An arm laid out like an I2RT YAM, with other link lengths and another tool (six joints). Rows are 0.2 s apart.
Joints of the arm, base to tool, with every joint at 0 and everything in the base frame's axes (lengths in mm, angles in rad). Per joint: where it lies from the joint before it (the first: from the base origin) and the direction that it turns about. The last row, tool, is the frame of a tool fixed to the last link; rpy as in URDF.
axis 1: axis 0 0 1 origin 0 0 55.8
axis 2: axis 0 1 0 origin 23.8 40.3 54.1
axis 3: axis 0 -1 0 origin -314.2 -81.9 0
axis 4: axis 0 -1 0 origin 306.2 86 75
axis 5: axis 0 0 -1 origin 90.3 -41.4 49.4
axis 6: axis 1 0 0 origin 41.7 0 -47.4
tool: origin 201 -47 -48 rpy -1.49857 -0.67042 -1.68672
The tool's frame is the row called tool.
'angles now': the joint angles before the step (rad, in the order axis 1, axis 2, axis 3, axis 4, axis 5, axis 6). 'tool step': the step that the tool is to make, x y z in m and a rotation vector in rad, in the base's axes. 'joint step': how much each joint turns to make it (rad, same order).
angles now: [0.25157, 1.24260, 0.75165, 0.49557, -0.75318, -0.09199]
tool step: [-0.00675, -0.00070, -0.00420, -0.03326, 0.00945, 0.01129]
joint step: [0.00000, -0.02305, 0.00923, -0.07821, -0.01074, -0.04142]
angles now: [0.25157, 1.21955, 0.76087, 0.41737, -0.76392, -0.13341]
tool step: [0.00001, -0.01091, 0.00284, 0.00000, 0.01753, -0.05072]
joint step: [-0.00001, -0.03525, -0.00002, -0.04609, 0.05045, 0.00910]
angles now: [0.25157, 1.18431, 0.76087, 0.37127, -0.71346, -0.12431]
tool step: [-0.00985, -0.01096, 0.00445, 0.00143, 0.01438, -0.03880]
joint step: [0.00000, -0.06438, -0.01381, -0.05820, 0.03846, 0.00927]
